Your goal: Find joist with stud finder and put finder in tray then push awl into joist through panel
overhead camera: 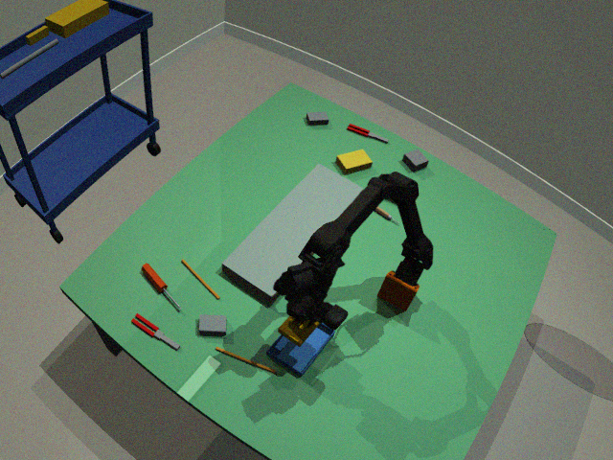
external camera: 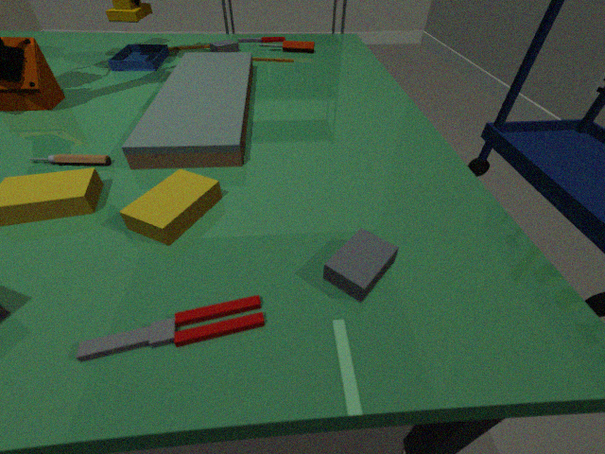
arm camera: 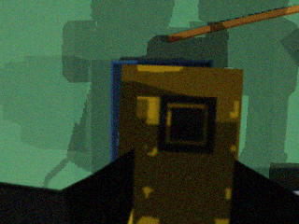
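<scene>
The blue tray lies 1 cm behind my gripper tip and 12 cm below it. Also, from my gripper tip: awl (7 cm ahead, 55 cm to the right, 13 cm below); then yellow stud finder (1 cm to the left, 2 cm above).
</scene>
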